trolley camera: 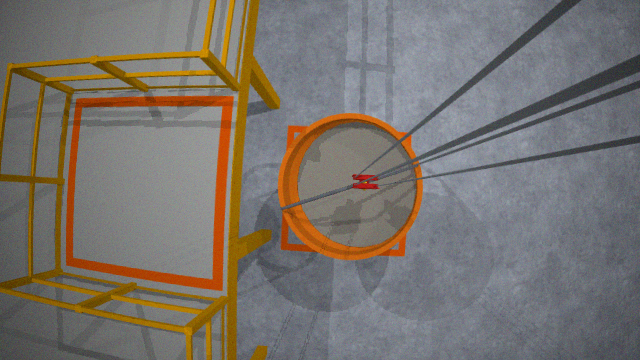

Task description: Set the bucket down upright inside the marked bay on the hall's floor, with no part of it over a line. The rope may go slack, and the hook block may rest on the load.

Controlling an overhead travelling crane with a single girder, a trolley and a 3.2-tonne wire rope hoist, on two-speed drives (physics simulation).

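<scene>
The orange bucket (345,155) hangs upright in the trolley camera view, its grey inside seen from above. Its shadows lie apart from it on the floor, so it is off the ground. The orange-lined bay (284,241) on the floor lies beneath it. Corners of the bay's outline show around the bucket, and the rest is hidden behind it. The bucket's rim covers parts of the lines in this view. The red hook block (365,181) is over the bucket, slightly right of its middle, and holds it by the grey bail. The hook itself is hidden under the block.
A raised grey platform with yellow railings (232,200) stands at the left, close to the bucket. A larger orange outline (72,185) is marked on it. Yellow braces (264,85) stick out toward the bay. Wire ropes (500,122) run up to the right.
</scene>
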